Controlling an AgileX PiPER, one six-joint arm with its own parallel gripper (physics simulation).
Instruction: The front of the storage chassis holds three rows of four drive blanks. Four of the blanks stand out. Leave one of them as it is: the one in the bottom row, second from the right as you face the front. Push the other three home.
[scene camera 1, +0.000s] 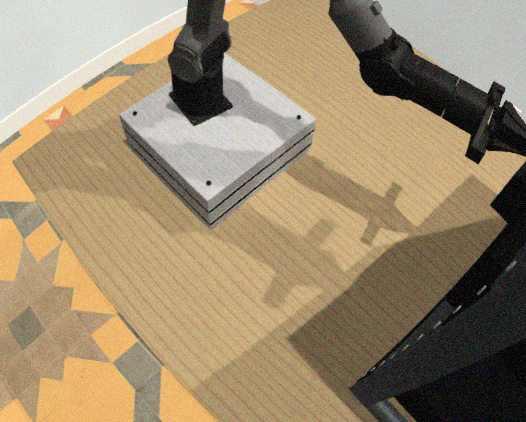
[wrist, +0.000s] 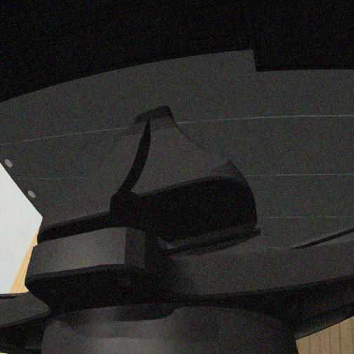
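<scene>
The storage chassis (scene camera 1: 450, 335) (wrist: 300, 150) is dark; part of it shows at the lower right in the scene view. In the wrist view its dark grey surface with thin pale lines lies behind the fingers, with a black area above. I cannot make out separate drive blanks or tell which stand out. My gripper (scene camera 1: 517, 134) (wrist: 160, 127) is shut and empty, its two fingers together. It points toward the chassis at the right edge of the scene view, where its tips are cut off. Whether the tips touch the chassis cannot be told.
The arm's square grey base plate (scene camera 1: 210, 157) is on the wooden table (scene camera 1: 165, 280), with the arm rising from it. The arm's forearm crosses the upper right. Shadows of the arm and chassis fall on the table. Patterned floor lies beyond the left edge.
</scene>
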